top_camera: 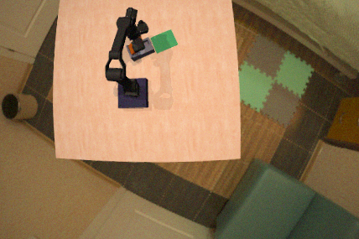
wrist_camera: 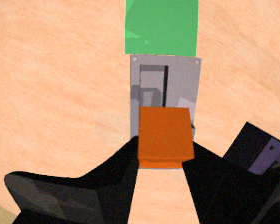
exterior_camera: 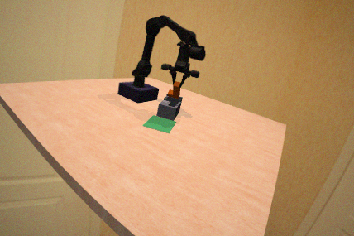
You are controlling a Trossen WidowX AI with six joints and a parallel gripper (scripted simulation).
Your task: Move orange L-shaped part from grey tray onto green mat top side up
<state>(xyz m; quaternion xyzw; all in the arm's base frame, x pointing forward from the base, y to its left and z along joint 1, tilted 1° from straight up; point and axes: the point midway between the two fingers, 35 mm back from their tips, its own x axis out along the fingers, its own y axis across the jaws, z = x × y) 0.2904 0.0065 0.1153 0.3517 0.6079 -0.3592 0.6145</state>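
Right now my gripper tip is 170 mm above the green mat, 130 mm to the left of it and 60 mm short of it. Also, from my gripper tip: orange L-shaped part 30 mm below, 30 mm behind, 20 mm to the left.
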